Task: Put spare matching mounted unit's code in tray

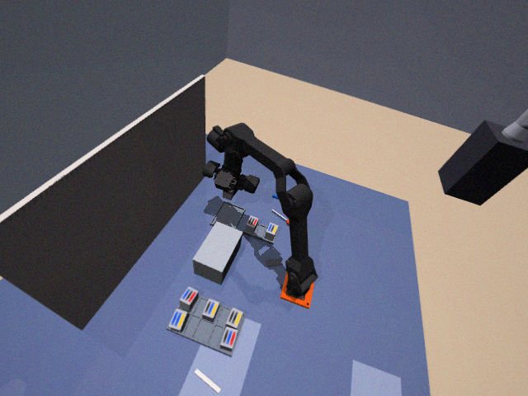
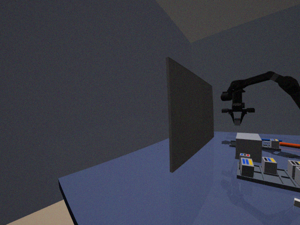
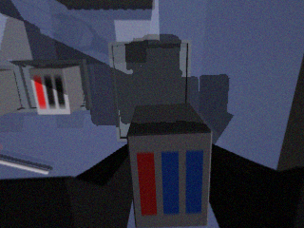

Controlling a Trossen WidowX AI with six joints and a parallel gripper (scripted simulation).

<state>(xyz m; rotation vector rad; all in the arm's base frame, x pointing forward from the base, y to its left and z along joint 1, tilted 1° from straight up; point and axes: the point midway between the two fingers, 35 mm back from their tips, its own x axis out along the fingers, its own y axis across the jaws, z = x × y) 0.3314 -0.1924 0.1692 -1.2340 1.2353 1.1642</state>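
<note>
The flat grey tray is 10 mm behind my gripper tip and 140 mm below it. Round my gripper tip: grey unit: 40 mm behind, 200 mm to the left, 90 mm below; grey spare block: 20 mm above; tall wall panel: 200 mm ahead, 170 mm to the left, 80 mm above.
</note>
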